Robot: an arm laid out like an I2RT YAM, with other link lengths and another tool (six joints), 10 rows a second.
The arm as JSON. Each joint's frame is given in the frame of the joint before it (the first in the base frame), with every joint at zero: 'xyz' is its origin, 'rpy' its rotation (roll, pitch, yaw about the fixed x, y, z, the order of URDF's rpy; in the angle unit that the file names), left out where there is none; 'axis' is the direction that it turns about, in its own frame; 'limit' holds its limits. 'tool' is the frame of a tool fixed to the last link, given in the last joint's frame.
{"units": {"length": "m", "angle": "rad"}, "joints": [
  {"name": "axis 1", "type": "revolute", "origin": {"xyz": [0.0, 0.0, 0.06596]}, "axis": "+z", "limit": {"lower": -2.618, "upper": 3.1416}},
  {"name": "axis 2", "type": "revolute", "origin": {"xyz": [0.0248, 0.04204, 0.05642]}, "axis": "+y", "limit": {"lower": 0.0, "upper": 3.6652}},
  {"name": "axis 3", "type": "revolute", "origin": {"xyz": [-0.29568, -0.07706, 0.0]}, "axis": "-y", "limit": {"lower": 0.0, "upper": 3.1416}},
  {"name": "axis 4", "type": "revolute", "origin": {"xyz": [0.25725, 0.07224, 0.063]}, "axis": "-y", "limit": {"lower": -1.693, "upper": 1.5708}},
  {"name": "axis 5", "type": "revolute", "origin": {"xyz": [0.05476, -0.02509, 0.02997]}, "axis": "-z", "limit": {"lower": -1.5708, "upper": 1.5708}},
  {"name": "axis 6", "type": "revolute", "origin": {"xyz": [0.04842, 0.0, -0.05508]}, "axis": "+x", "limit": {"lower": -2.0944, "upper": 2.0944}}
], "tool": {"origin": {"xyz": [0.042, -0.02, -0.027], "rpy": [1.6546, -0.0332, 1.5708]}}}
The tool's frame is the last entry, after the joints.
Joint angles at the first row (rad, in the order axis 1, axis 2, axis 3, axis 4, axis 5, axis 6):
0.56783 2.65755 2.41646 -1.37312 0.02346 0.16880
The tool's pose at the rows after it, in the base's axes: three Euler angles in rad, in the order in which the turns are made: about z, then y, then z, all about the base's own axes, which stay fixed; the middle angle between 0 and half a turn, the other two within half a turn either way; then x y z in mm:
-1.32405 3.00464 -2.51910 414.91 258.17 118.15
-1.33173 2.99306 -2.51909 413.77 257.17 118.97
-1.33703 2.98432 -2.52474 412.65 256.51 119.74
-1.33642 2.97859 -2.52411 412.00 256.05 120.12
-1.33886 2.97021 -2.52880 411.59 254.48 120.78
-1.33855 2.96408 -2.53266 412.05 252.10 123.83
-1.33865 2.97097 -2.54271 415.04 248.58 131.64
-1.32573 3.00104 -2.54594 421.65 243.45 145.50
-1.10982 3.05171 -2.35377 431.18 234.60 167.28
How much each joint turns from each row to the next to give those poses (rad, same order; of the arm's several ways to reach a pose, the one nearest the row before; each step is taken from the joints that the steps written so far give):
0.00000 0.00003 0.00006 -0.01110 0.00000 -0.01068
0.00000 -0.00002 0.00033 -0.01178 0.00000 -0.00763
0.00000 -0.00042 -0.00006 -0.00915 -0.00038 0.00039
-0.00001 0.00003 0.00006 -0.00574 0.00038 -0.00001
-0.00228 -0.00003 0.00031 -0.00873 0.00000 0.00000
-0.00458 0.00002 0.00995 -0.01605 0.00038 -0.00037
-0.00954 -0.00001 0.03127 -0.02441 -0.00038 0.00037
-0.01602 -0.00003 0.05983 -0.02972 0.00038 0.00000
-0.02251 -0.00038 0.09345 -0.04004 0.01602 0.00038

